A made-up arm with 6 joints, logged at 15 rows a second.
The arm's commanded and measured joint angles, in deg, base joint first. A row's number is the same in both.
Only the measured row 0 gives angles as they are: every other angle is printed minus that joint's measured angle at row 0.
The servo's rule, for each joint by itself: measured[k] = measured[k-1] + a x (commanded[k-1-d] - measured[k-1]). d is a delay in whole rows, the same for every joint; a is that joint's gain. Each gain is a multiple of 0.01, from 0.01 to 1. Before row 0 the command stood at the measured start. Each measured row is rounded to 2 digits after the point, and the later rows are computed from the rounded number. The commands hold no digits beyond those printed.
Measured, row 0:
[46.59 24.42 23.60 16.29 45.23 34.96]
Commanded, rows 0 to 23:
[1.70 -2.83 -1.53 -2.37 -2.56 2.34]
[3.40 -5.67 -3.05 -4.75 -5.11 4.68]
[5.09 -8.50 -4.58 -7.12 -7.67 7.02]
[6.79 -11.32 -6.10 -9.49 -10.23 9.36]
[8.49 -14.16 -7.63 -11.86 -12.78 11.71]
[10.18 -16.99 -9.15 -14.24 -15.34 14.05]
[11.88 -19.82 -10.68 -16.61 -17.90 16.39]
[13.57 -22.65 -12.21 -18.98 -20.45 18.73]
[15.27 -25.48 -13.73 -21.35 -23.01 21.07]
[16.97 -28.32 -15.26 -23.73 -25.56 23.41]
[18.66 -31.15 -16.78 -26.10 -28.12 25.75]
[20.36 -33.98 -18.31 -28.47 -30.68 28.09]
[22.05 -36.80 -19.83 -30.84 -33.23 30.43]
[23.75 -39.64 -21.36 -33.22 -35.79 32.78]
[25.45 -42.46 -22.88 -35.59 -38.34 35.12]
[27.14 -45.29 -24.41 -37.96 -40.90 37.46]
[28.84 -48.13 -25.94 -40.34 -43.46 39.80]
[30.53 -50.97 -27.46 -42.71 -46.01 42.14]
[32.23 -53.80 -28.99 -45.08 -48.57 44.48]
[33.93 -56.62 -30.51 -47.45 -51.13 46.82]
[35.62 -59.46 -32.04 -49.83 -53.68 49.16]
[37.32 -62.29 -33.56 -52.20 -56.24 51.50]
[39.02 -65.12 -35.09 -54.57 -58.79 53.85]
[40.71 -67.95 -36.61 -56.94 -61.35 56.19]
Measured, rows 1 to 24:
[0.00 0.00 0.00 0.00 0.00 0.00]
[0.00 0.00 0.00 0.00 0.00 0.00]
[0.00 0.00 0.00 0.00 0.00 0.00]
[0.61 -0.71 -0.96 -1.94 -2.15 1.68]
[1.61 -1.95 -2.28 -4.24 -4.64 3.84]
[2.86 -3.59 -3.73 -6.60 -7.19 6.13]
[4.27 -5.52 -5.22 -8.97 -9.74 8.46]
[5.79 -7.68 -6.74 -11.34 -12.29 10.80]
[7.37 -10.01 -8.26 -13.72 -14.85 13.14]
[8.99 -12.46 -9.78 -16.09 -17.41 15.48]
[10.64 -15.01 -11.31 -18.46 -19.96 17.82]
[12.31 -17.63 -12.83 -20.83 -22.52 20.16]
[13.99 -20.30 -14.36 -23.21 -25.07 22.50]
[15.67 -23.01 -15.88 -25.58 -27.63 24.84]
[17.36 -25.75 -17.41 -27.95 -30.19 27.18]
[19.05 -28.51 -18.93 -30.32 -32.74 29.52]
[20.74 -31.29 -20.46 -32.70 -35.30 31.87]
[22.44 -34.08 -21.98 -35.07 -37.85 34.21]
[24.13 -36.88 -23.51 -37.44 -40.41 36.55]
[25.83 -39.69 -25.04 -39.82 -42.97 38.89]
[27.52 -42.51 -26.56 -42.19 -45.52 41.23]
[29.22 -45.33 -28.09 -44.56 -48.08 43.57]
[30.92 -48.15 -29.61 -46.93 -50.64 45.91]
[32.61 -50.98 -31.14 -49.31 -53.19 48.25]
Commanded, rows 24 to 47:
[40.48 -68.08 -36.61 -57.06 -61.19 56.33]
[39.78 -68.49 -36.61 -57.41 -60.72 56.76]
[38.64 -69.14 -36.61 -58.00 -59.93 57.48]
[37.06 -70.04 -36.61 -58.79 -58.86 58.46]
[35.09 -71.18 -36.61 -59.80 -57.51 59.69]
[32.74 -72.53 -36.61 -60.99 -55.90 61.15]
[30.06 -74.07 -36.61 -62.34 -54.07 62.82]
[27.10 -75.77 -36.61 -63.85 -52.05 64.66]
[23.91 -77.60 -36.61 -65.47 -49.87 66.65]
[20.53 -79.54 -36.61 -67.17 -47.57 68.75]
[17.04 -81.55 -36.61 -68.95 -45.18 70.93]
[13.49 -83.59 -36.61 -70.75 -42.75 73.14]
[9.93 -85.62 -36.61 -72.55 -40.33 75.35]
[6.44 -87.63 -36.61 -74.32 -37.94 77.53]
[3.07 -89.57 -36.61 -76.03 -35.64 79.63]
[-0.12 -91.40 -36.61 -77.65 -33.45 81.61]
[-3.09 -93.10 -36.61 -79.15 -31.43 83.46]
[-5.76 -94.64 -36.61 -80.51 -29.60 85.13]
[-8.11 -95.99 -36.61 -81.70 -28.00 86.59]
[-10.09 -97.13 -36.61 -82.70 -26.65 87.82]
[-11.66 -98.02 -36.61 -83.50 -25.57 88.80]
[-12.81 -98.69 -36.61 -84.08 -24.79 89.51]
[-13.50 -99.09 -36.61 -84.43 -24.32 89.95]
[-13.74 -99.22 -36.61 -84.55 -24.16 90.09]
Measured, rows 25 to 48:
[34.31 -53.81 -32.66 -51.68 -55.75 50.59]
[36.01 -56.64 -34.19 -54.05 -58.30 52.94]
[37.70 -59.47 -35.71 -56.42 -60.86 55.28]
[38.70 -61.62 -36.28 -56.94 -61.14 56.04]
[39.09 -63.34 -36.49 -57.33 -60.79 56.56]
[38.93 -64.79 -36.57 -57.88 -60.07 57.22]
[38.26 -66.10 -36.60 -58.63 -59.05 58.11]
[37.12 -67.37 -36.61 -59.59 -57.76 59.25]
[35.54 -68.66 -36.61 -60.74 -56.20 60.62]
[33.57 -70.01 -36.61 -62.05 -54.41 62.20]
[31.24 -71.45 -36.61 -63.53 -52.43 63.97]
[28.60 -72.99 -36.61 -65.12 -50.28 65.90]
[25.69 -74.63 -36.61 -66.80 -48.00 67.95]
[22.58 -76.36 -36.61 -68.56 -45.63 70.10]
[19.31 -78.17 -36.61 -70.36 -43.21 72.29]
[15.93 -80.03 -36.61 -72.16 -40.79 74.49]
[12.51 -81.93 -36.61 -73.93 -38.40 76.68]
[9.11 -83.84 -36.61 -75.65 -36.08 78.80]
[5.79 -85.73 -36.61 -77.29 -33.87 80.82]
[2.59 -87.57 -36.61 -78.82 -31.82 82.72]
[-0.42 -89.34 -36.61 -80.21 -29.96 84.46]
[-3.19 -91.00 -36.61 -81.43 -28.31 85.99]
[-5.67 -92.53 -36.61 -82.47 -26.92 87.31]
[-7.83 -93.90 -36.61 -83.31 -25.79 88.38]

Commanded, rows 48 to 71:
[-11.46 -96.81 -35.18 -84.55 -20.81 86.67]
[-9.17 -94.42 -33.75 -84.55 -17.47 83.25]
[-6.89 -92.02 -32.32 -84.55 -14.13 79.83]
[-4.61 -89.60 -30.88 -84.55 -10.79 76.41]
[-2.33 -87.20 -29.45 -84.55 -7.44 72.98]
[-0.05 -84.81 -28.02 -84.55 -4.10 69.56]
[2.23 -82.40 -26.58 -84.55 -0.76 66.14]
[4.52 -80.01 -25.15 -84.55 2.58 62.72]
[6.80 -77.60 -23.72 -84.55 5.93 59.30]
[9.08 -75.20 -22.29 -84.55 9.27 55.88]
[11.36 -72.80 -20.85 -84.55 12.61 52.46]
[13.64 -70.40 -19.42 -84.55 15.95 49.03]
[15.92 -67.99 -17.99 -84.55 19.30 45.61]
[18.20 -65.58 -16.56 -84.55 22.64 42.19]
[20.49 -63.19 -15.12 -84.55 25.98 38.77]
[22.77 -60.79 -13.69 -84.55 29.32 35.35]
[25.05 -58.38 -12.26 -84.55 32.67 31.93]
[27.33 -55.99 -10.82 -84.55 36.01 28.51]
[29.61 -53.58 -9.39 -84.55 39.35 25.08]
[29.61 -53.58 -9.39 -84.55 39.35 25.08]
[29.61 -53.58 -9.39 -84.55 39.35 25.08]
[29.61 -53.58 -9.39 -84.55 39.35 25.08]
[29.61 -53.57 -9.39 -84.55 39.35 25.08]
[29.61 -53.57 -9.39 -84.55 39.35 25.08]
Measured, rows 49 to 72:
[-9.62 -95.10 -36.61 -83.94 -24.95 89.19]
[-11.02 -96.10 -36.61 -84.34 -24.42 89.74]
[-12.00 -96.88 -36.61 -84.51 -24.20 89.99]
[-11.81 -96.86 -35.71 -84.54 -21.35 87.60]
[-10.86 -96.25 -34.48 -84.55 -18.09 84.47]
[-9.43 -95.19 -33.12 -84.55 -14.76 81.13]
[-7.69 -93.79 -31.71 -84.55 -11.43 77.73]
[-5.76 -92.14 -30.29 -84.55 -8.08 74.31]
[-3.70 -90.31 -28.86 -84.55 -4.74 70.89]
[-1.57 -88.33 -27.42 -84.55 -1.40 67.47]
[0.62 -86.25 -25.99 -84.55 1.94 64.05]
[2.84 -84.09 -24.56 -84.55 5.29 60.63]
[5.09 -81.87 -23.13 -84.55 8.63 57.21]
[7.35 -79.60 -21.69 -84.55 11.97 53.79]
[9.61 -77.30 -20.26 -84.55 15.31 50.36]
[11.88 -74.97 -18.83 -84.55 18.66 46.94]
[14.16 -72.62 -17.40 -84.55 22.00 43.52]
[16.44 -70.26 -15.96 -84.55 25.34 40.10]
[18.72 -67.89 -14.53 -84.55 28.68 36.68]
[21.00 -65.51 -13.10 -84.55 32.03 33.26]
[23.28 -63.13 -11.66 -84.55 35.37 29.84]
[25.56 -60.74 -10.23 -84.55 38.71 26.41]
[27.02 -58.95 -9.70 -84.55 39.25 25.45]
[27.95 -57.61 -9.50 -84.55 39.33 25.18]

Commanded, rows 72 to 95:
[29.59 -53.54 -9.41 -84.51 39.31 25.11]
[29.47 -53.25 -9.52 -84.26 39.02 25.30]
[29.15 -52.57 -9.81 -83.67 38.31 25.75]
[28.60 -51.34 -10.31 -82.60 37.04 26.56]
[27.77 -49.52 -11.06 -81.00 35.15 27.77]
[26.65 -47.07 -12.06 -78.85 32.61 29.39]
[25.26 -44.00 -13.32 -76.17 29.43 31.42]
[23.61 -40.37 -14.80 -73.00 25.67 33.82]
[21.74 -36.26 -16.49 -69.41 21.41 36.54]
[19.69 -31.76 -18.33 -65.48 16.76 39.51]
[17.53 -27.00 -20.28 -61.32 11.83 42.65]
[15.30 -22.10 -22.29 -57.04 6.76 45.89]
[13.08 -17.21 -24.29 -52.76 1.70 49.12]
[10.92 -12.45 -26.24 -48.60 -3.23 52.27]
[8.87 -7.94 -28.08 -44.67 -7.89 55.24]
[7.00 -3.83 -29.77 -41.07 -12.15 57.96]
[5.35 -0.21 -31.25 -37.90 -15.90 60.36]
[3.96 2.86 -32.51 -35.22 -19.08 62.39]
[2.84 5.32 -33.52 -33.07 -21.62 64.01]
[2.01 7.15 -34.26 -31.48 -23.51 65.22]
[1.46 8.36 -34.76 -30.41 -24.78 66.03]
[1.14 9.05 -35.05 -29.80 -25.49 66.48]
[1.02 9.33 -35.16 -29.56 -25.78 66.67]
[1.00 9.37 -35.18 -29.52 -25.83 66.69]
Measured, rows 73 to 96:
[28.55 -56.60 -9.43 -84.55 39.35 25.11]
[28.93 -55.84 -9.40 -84.55 39.35 25.09]
[29.17 -55.27 -9.39 -84.55 39.35 25.08]
[29.32 -54.84 -9.40 -84.52 39.32 25.10]
[29.37 -54.44 -9.48 -84.31 39.07 25.24]
[29.29 -53.97 -9.69 -83.79 38.43 25.61]
[29.04 -53.31 -10.08 -82.81 37.26 26.29]
[28.58 -52.36 -10.70 -81.33 35.49 27.36]
[27.89 -51.04 -11.56 -79.30 33.07 28.82]
[26.94 -49.28 -12.67 -76.73 30.01 30.69]
[25.74 -47.05 -14.01 -73.67 26.36 32.94]
[24.30 -44.35 -15.57 -70.18 22.20 35.53]
[22.64 -41.20 -17.31 -66.33 17.63 38.40]
[20.80 -37.65 -19.18 -62.22 12.76 41.46]
[18.82 -33.76 -21.14 -57.97 7.72 44.65]
[16.75 -29.62 -23.12 -53.70 2.66 47.87]
[14.65 -25.33 -25.09 -49.52 -2.29 51.04]
[12.57 -20.98 -26.97 -45.54 -6.99 54.06]
[10.56 -16.69 -28.73 -41.87 -11.32 56.87]
[8.68 -12.57 -30.32 -38.61 -15.17 59.38]
[6.98 -8.71 -31.70 -35.83 -18.45 61.55]
[5.49 -5.20 -32.85 -33.57 -21.11 63.32]
[4.24 -2.11 -33.74 -31.86 -23.13 64.69]
[3.24 0.51 -34.38 -30.67 -24.52 65.65]

